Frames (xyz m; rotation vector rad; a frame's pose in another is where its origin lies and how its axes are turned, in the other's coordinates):
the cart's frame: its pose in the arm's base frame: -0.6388 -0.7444 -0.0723 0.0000 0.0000 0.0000
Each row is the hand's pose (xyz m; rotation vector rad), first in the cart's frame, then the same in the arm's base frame.
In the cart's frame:
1: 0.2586 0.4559 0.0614 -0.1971 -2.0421 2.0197
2: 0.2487 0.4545 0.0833 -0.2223 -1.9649 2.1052
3: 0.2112 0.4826 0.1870 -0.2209 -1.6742 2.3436
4: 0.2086 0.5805 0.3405 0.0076 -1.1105 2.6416
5: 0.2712 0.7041 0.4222 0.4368 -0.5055 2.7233
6: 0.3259 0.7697 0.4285 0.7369 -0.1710 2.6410
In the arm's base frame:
1: -0.3802 -0.2885 -0.0109 -0.1971 -2.0421 2.0197
2: -0.3901 -0.2899 0.0110 -0.2223 -1.9649 2.1052
3: -0.4276 -0.2618 0.1147 -0.2209 -1.6742 2.3436
4: -0.4302 -0.1639 0.2682 0.0076 -1.1105 2.6416
5: -0.3676 -0.0403 0.3499 0.4368 -0.5055 2.7233
6: -0.3129 0.0253 0.3562 0.7369 -0.1710 2.6410

